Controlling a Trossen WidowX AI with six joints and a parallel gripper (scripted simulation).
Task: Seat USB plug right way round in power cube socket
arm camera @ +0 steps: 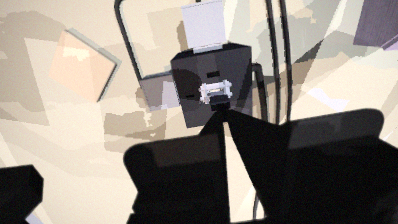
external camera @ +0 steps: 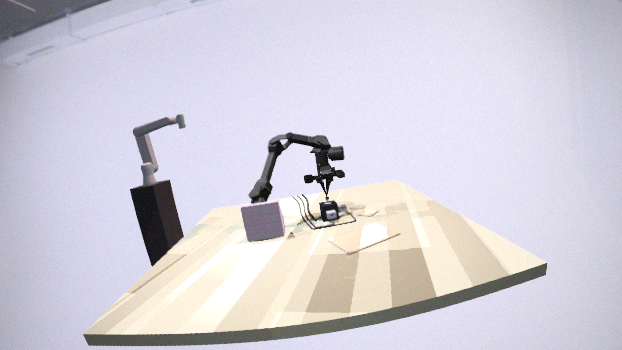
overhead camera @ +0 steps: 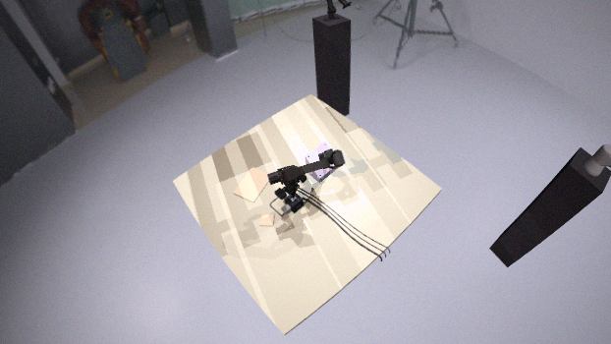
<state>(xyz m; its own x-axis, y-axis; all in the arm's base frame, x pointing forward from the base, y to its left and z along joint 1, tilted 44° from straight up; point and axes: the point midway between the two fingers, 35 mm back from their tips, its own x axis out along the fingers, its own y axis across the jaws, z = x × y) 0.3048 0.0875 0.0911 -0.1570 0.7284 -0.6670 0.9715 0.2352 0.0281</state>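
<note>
My gripper tip is now 2 cm above the silver USB plug.
</note>
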